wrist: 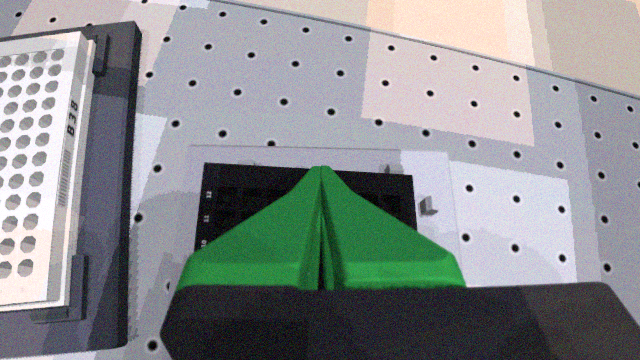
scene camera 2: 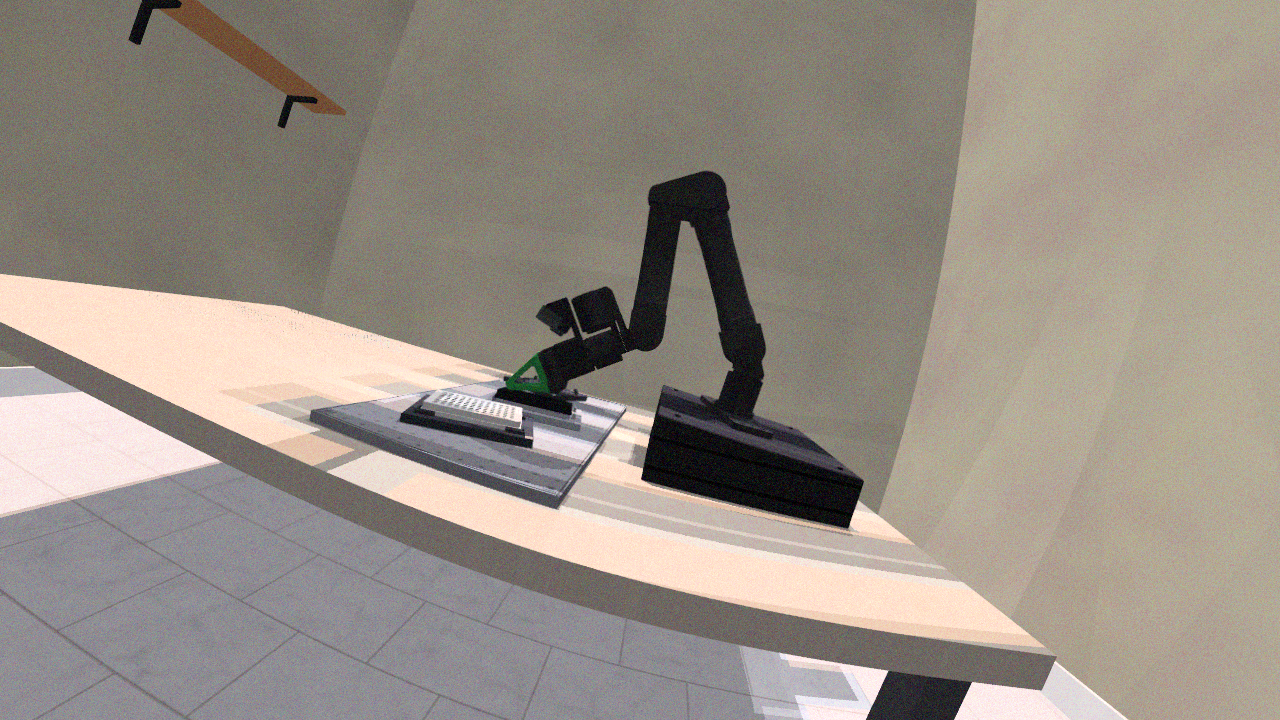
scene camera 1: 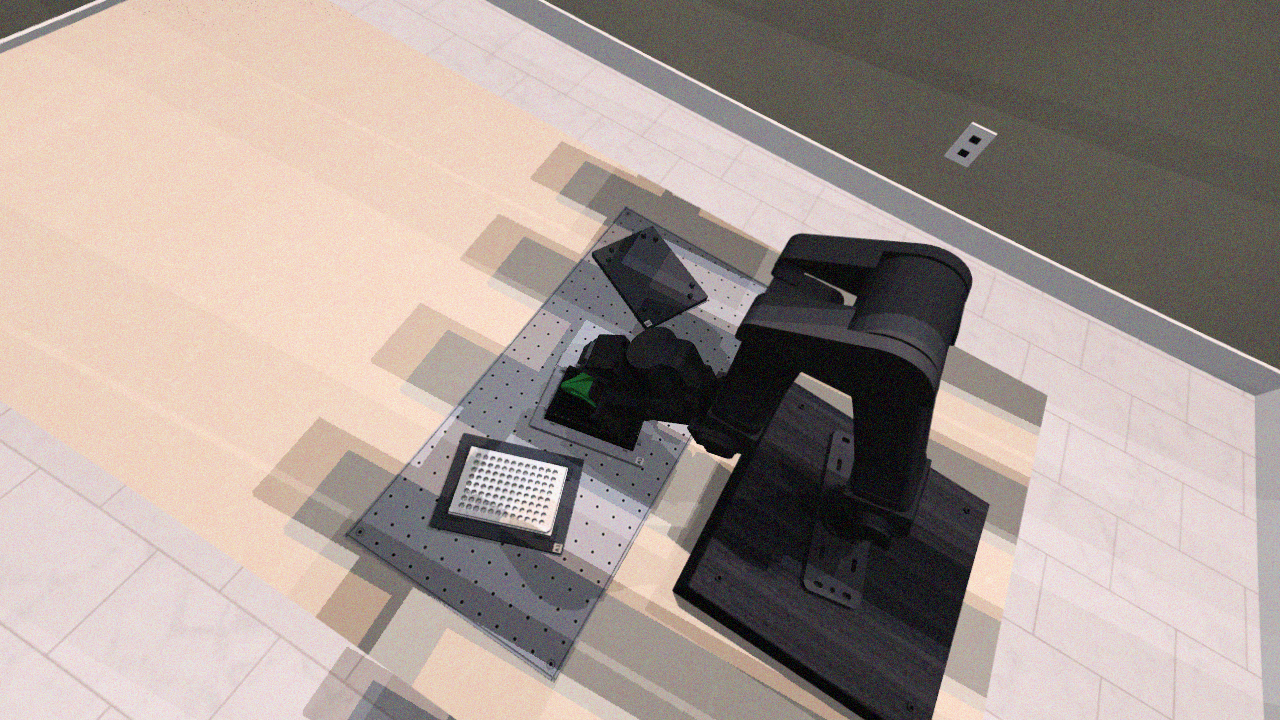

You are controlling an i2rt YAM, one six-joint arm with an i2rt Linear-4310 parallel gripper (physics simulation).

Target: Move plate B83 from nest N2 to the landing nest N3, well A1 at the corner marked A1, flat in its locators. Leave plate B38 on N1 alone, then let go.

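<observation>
Black plate B83 lies on the pale nest N2; numbers 12, 11 and 10 show at its left edge in the wrist view. It looks slightly turned against the nest, with a gap to the right-hand locator. My gripper is shut and empty, its green fingertips together at the plate's row-12 end; contact cannot be told. The fingers hide much of the plate. White plate B38 sits on dark nest N1. Dark landing nest N3 is empty and angled.
The three nests stand on a perforated grey board. The arm rises from a black base block beside it. N1 and B38 stand close to the left of N2 in the wrist view.
</observation>
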